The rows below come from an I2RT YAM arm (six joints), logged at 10 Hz.
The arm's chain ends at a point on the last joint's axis. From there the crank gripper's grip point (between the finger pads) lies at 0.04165 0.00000 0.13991 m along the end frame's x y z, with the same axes.
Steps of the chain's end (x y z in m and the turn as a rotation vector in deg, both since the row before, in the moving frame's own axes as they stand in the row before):
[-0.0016, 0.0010, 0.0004, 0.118, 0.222, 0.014]
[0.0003, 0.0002, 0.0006, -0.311, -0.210, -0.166]
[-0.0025, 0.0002, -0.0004, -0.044, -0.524, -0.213]
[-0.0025, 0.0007, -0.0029, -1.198, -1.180, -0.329]
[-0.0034, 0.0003, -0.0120, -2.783, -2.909, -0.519]
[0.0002, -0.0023, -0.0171, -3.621, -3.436, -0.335]
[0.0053, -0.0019, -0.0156, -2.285, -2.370, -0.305]
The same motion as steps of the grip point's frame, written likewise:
[-0.0011, 0.0007, 0.0002, 0.118, 0.222, 0.014]
[-0.0002, 0.0008, 0.0007, -0.311, -0.210, -0.166]
[-0.0038, 0.0002, 0.0000, -0.044, -0.524, -0.213]
[-0.0054, 0.0034, -0.0021, -1.198, -1.180, -0.329]
[-0.0105, 0.0068, -0.0102, -2.783, -2.909, -0.519]
[-0.0082, 0.0064, -0.0151, -3.621, -3.436, -0.335]
[-0.0005, 0.0035, -0.0141, -2.285, -2.370, -0.305]

